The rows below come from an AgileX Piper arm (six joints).
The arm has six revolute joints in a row. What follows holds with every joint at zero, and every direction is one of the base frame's. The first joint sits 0.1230 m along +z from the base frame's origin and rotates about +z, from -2.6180 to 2.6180 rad. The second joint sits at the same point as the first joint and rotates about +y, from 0.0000 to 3.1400 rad. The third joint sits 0.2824 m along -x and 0.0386 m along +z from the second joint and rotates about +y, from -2.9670 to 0.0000 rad. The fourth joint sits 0.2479 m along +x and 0.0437 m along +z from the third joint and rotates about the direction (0.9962, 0, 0.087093), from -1.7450 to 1.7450 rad. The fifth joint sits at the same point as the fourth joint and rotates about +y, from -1.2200 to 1.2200 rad. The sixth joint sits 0.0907 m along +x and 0.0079 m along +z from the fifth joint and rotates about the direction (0.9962, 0, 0.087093), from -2.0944 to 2.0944 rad. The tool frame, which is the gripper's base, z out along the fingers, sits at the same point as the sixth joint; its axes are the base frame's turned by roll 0.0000, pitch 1.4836 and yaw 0.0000 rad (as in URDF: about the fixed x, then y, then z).
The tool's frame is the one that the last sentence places.
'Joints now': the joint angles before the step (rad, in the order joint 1, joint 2, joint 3, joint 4, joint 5, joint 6). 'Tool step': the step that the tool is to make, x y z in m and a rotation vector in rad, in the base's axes. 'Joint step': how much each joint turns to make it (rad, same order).
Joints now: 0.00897 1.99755 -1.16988 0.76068 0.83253 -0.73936
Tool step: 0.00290 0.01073 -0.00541 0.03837 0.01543 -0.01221
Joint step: 0.02223 0.02544 -0.00972 0.05315 0.00001 -0.00205
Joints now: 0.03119 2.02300 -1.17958 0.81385 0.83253 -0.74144
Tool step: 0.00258 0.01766 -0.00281 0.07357 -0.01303 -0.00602
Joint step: 0.03430 0.02021 -0.00209 0.11739 -0.00590 -0.05465
